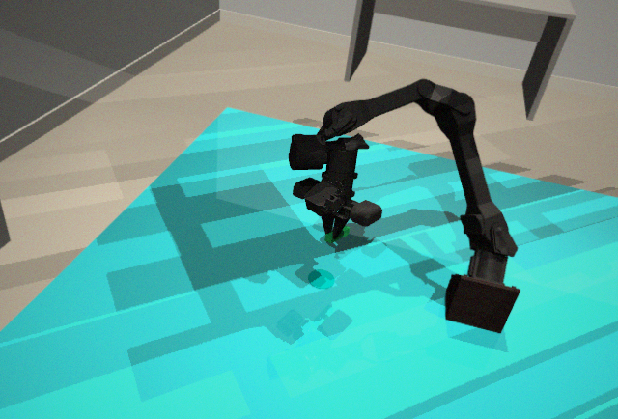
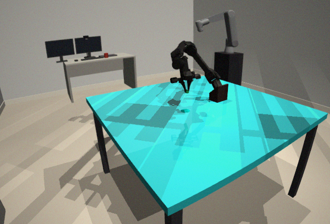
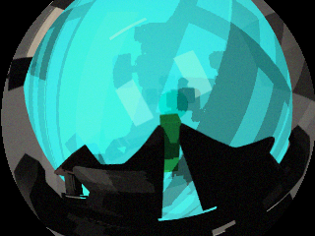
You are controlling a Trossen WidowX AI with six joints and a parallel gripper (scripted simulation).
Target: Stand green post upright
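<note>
Right now my gripper tip is 10 mm short of the cyan circle, 10 mm to the left of it and 130 mm above it. Round my gripper tip: green post (10 mm behind, 20 mm to the right).
</note>
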